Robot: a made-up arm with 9 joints.
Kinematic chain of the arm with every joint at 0, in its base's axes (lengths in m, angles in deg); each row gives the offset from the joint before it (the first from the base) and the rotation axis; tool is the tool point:
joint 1: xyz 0 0 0.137 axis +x
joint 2: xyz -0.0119 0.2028 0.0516 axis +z
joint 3: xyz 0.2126 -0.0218 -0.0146 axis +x
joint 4: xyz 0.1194 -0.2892 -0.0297 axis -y
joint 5: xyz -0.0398 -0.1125 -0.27 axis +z
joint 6: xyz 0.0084 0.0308 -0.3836 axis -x
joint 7: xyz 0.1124 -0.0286 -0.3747 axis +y
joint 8: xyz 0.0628 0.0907 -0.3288 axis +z
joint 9: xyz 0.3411 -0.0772 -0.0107 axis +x
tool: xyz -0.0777 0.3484 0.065
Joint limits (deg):
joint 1: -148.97..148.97
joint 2: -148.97..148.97
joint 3: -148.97..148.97
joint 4: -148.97..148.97
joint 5: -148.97..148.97
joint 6: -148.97..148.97
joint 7: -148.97..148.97
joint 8: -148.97..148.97
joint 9: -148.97..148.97
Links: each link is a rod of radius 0.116 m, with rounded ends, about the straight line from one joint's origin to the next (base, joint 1, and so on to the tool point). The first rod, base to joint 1, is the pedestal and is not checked.
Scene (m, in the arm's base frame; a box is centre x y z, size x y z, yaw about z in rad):
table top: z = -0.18
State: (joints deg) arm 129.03 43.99 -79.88 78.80 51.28 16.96 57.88 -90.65 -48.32
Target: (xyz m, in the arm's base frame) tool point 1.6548 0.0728 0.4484
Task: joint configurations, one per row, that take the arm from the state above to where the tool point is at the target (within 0.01 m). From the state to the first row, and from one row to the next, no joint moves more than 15 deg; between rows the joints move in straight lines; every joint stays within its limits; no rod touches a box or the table.
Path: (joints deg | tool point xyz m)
1: 128.34 46.71 -66.50 70.02 43.51 11.56 68.68 -94.76 -52.83 | 1.7379 -0.9736 0.3626
2: 127.65 49.44 -53.13 61.24 35.74 6.15 79.47 -98.86 -57.34 | 1.8012 -0.4326 0.3449
3: 126.96 52.16 -39.75 52.47 27.97 0.75 90.27 -102.97 -61.85 | 1.6548 0.0728 0.4485

